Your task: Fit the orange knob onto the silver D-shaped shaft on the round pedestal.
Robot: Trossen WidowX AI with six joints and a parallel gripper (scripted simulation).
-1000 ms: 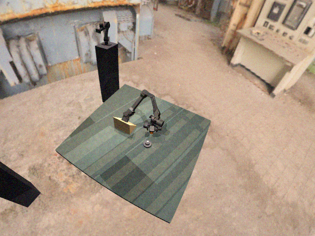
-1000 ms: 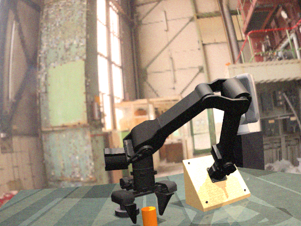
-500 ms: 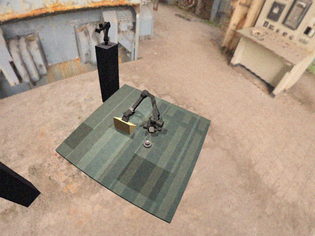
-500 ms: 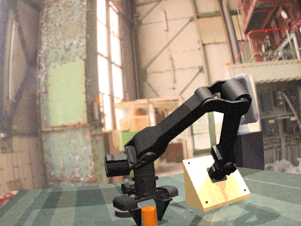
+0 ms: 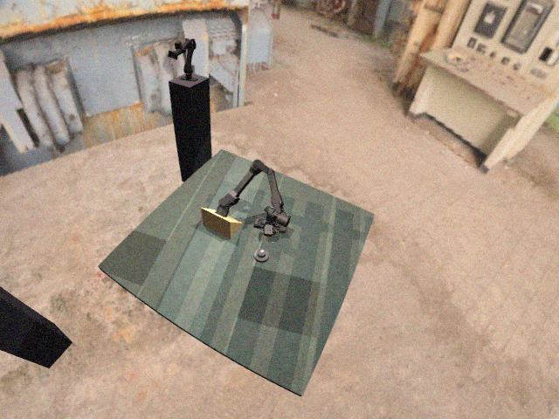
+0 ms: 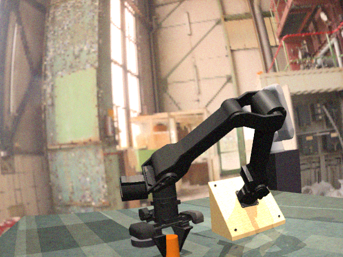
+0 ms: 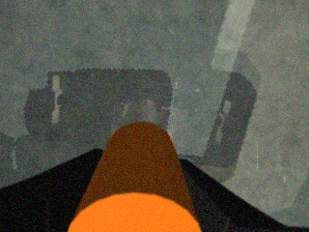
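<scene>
My gripper tip is now 160 mm to the left of the dark round pedestal, 40 mm short of it and 20 mm below it. Round my gripper tip: orange knob (30 mm above).
</scene>
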